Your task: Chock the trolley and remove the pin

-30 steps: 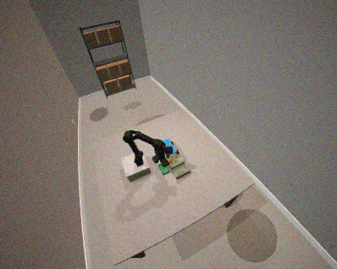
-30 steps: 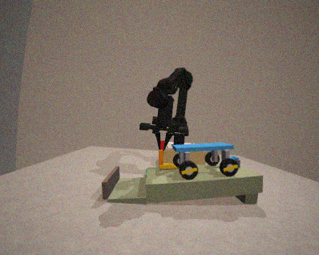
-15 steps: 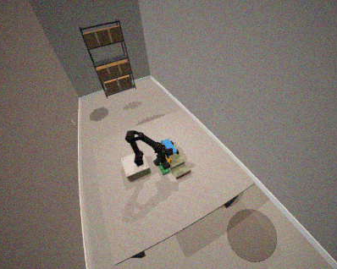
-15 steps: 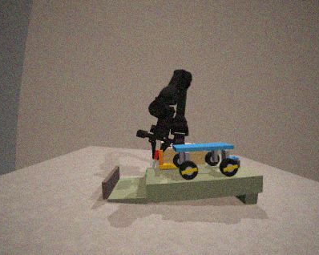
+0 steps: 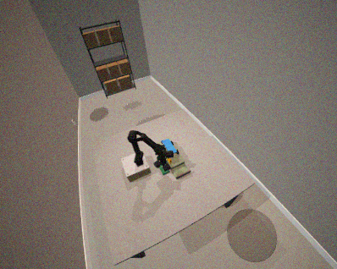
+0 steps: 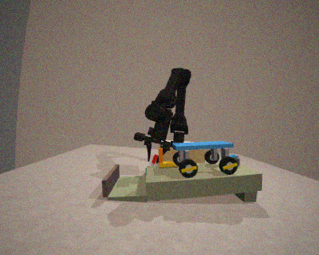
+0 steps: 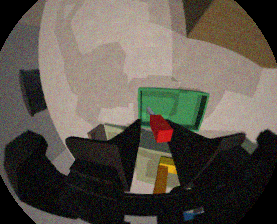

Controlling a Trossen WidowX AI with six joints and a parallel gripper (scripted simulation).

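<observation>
Right now the green tray is 60 mm below my gripper tip and 30 mm to the left of it. From my gripper tip the other things lie so: red-headed stop pin 10 mm below; then dark board 140 mm to the right, 110 mm ahead, 20 mm below; then yellow chock 80 mm ahead, 40 mm to the left, 30 mm above.
</observation>
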